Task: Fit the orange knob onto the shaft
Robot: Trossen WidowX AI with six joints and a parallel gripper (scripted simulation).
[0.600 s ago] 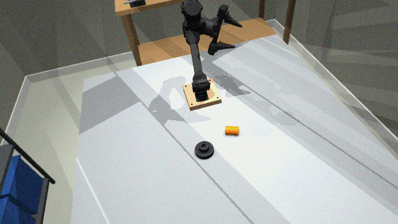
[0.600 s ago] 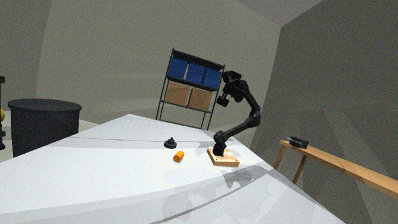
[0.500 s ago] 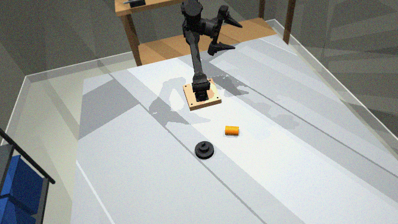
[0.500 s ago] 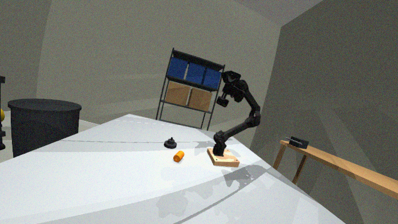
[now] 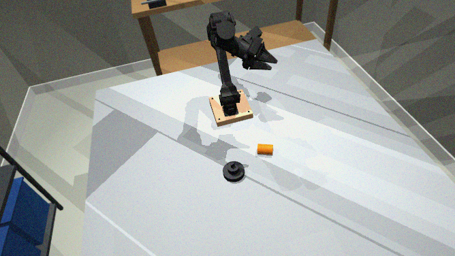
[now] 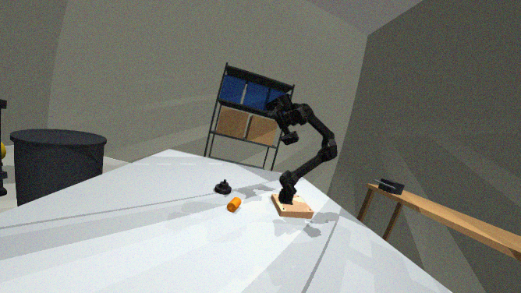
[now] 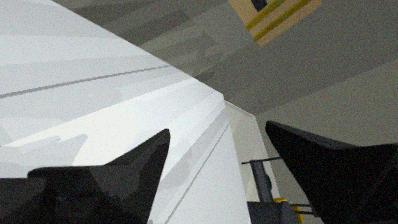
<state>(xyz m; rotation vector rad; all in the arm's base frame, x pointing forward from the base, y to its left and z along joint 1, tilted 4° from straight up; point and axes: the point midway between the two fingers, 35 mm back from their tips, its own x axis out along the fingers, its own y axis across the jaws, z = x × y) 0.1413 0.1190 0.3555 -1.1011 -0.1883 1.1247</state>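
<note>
Now: gripper tip 70 mm short of the orange knob, 50 mm to the left of it and 340 mm above it. From my gripper tip the other things lie so: dark round pedestal: 140 mm ahead, 200 mm to the right, 330 mm below.
</note>
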